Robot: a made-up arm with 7 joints.
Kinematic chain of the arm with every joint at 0, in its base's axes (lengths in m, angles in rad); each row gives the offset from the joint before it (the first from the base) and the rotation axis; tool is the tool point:
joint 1: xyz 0 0 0.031 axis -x
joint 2: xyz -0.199 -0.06 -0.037 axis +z
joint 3: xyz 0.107 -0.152 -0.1 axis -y
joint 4: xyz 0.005 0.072 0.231 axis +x
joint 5: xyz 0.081 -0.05 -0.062 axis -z
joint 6: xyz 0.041 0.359 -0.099 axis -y
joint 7: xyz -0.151 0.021 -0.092 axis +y
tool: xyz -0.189 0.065 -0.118
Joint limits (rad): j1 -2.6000..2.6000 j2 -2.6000..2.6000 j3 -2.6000..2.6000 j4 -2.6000..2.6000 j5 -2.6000..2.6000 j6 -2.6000..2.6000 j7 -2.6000..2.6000
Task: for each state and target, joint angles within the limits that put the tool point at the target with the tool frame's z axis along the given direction. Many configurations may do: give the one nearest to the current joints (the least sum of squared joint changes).
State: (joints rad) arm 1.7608 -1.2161 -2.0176 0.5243 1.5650 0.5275 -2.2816
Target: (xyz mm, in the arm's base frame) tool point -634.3 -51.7 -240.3 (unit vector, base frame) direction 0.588 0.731 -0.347
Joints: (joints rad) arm 0.9910 -1.3223 -2.5675 0.3215 1.9716 0.6178 -1.9498
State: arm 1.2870 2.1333 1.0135 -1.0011 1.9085 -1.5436 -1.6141
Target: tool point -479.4 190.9 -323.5 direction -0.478 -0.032 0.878
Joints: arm 1.4491 2.4412 0.9416 -1.1257 1.3358 -1.1066 -1.3517
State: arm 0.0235 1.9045 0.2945 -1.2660 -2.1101 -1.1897 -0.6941
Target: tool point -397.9 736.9 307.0 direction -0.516 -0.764 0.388
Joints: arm 0.3023 2.3055 -0.5309 -1.3901 -2.6000 -1.0099 -0.6339
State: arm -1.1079 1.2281 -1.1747 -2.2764 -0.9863 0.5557 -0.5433
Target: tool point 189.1 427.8 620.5 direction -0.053 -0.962 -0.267
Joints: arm -0.8071 2.0094 -1.1669 -2.6000 -0.1288 0.5093 -0.3729
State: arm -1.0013 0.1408 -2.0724 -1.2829 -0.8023 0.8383 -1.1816
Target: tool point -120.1 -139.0 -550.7 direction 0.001 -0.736 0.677
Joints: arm -0.9798 0.4884 -1.4258 -1.3135 -0.1771 0.4375 -0.9483
